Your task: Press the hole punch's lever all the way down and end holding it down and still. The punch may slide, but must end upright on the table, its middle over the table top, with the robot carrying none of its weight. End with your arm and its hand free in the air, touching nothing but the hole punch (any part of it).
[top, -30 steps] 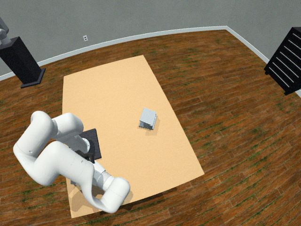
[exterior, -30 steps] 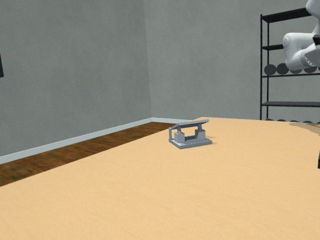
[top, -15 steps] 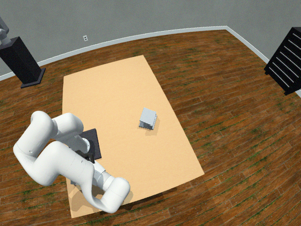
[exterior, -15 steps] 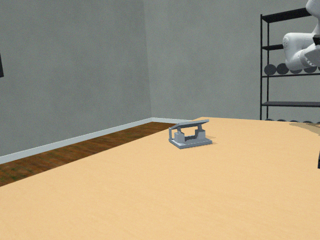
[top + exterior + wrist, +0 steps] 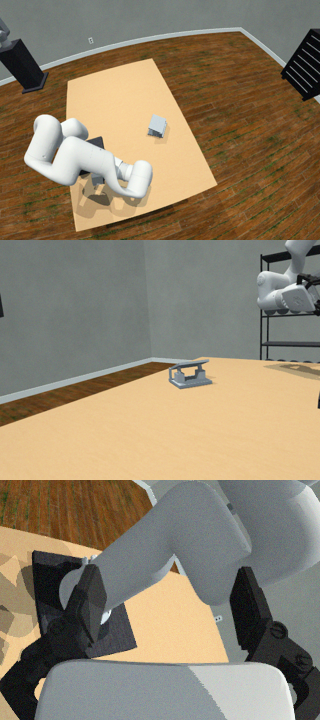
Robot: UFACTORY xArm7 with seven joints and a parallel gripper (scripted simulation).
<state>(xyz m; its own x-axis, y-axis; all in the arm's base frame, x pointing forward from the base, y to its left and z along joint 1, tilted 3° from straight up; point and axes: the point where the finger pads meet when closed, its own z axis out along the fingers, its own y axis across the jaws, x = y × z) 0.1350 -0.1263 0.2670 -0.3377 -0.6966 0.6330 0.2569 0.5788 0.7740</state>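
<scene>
The grey hole punch is 36 cm ahead of my hand, 27 cm to the left of it and 24 cm below it.
</scene>
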